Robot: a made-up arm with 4 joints.
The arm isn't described. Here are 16 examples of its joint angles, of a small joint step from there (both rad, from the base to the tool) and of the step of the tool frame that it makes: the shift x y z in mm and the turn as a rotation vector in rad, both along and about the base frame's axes.
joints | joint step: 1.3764 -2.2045 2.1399 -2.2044 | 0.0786 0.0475 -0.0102 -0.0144
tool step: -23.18 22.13 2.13 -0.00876 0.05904 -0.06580
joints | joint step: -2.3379 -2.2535 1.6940 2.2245 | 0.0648 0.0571 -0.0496 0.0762
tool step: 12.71 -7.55 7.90 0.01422 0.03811 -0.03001
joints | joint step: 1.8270 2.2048 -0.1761 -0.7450 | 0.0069 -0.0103 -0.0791 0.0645
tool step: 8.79 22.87 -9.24 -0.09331 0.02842 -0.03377
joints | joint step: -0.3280 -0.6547 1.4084 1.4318 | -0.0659 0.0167 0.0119 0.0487
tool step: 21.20 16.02 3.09 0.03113 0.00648 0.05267
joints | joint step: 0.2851 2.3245 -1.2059 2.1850 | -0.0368 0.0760 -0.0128 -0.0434
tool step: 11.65 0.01 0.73 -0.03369 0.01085 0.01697
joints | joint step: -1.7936 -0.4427 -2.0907 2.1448 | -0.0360 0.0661 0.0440 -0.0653
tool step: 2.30 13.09 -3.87 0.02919 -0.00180 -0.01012
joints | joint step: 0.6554 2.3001 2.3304 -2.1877 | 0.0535 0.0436 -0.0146 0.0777
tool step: -8.61 -13.15 -9.16 0.02840 0.01411 -0.10039
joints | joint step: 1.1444 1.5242 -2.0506 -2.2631 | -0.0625 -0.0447 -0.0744 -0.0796
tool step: -5.69 -25.09 12.15 0.01968 -0.11723 -0.01450
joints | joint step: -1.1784 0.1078 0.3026 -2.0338 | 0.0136 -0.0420 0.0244 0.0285
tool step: -14.28 6.17 -5.73 0.04432 0.03646 -0.03848
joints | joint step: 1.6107 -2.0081 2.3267 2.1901 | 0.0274 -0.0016 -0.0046 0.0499
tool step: 3.23 11.01 -2.39 -0.03486 -0.03617 -0.03771
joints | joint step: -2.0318 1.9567 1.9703 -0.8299 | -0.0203 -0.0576 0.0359 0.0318
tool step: -12.12 -6.18 -0.14 -0.06129 0.06604 0.04942
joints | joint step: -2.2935 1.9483 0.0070 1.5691 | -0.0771 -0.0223 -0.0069 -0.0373
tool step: -23.50 35.46 -8.41 -0.03872 -0.00627 0.05729
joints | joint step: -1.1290 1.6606 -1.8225 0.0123 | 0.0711 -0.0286 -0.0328 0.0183
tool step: -42.31 3.94 0.86 0.00294 0.01081 -0.10417
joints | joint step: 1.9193 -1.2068 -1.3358 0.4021 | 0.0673 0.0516 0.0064 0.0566
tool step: 31.65 -0.71 -9.35 0.04898 0.09523 -0.07823
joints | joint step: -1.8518 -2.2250 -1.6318 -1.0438 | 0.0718 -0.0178 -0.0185 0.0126
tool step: -22.09 -27.49 -2.74 0.01046 0.00801 -0.05776
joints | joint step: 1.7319 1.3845 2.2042 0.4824 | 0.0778 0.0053 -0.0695 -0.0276
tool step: -26.32 -4.04 -5.04 0.00303 0.02808 -0.14896
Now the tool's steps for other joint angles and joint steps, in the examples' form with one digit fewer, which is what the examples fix.
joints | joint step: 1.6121 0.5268 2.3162 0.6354 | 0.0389 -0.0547 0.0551 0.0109
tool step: -9.4 23.8 14.9 -0.0484 -0.0597 -0.0058
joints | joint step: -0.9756 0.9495 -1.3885 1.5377 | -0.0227 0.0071 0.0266 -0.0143
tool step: 21.2 4.6 -3.9 0.0148 -0.0015 0.0460
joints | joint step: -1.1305 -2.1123 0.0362 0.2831 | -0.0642 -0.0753 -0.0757 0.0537
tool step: 5.9 -22.3 22.2 0.0266 0.0704 0.1569
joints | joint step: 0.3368 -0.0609 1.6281 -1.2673 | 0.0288 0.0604 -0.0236 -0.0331
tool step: -14.6 -5.6 -3.2 -0.0796 0.0544 -0.0296
